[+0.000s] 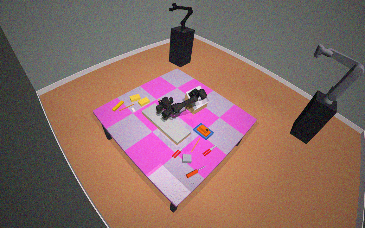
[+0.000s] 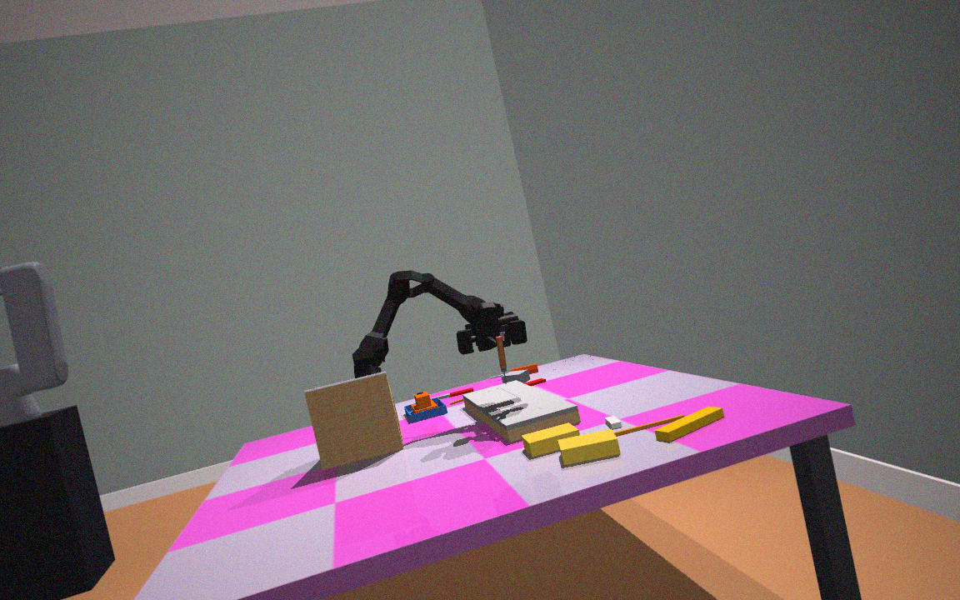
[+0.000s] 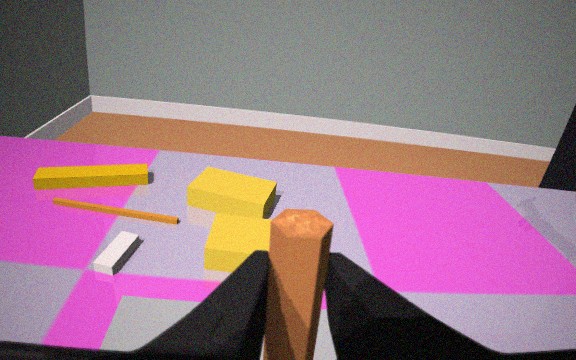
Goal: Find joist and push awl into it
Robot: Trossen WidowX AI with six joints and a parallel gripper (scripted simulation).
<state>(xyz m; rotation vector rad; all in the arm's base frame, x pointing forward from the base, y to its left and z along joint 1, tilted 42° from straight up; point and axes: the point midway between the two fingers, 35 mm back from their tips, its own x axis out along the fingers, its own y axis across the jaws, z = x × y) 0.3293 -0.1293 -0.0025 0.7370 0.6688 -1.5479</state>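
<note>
Now: the brown-handled awl 1 cm to the left of my gripper tip and 6 cm below it. The rest, counted from my gripper tip: blue tray 16 cm behind, 45 cm to the left, 20 cm below; then small white block 14 cm ahead, 25 cm to the right, 21 cm below; then yellow bar 23 cm ahead, 42 cm to the right, 20 cm below.
</note>
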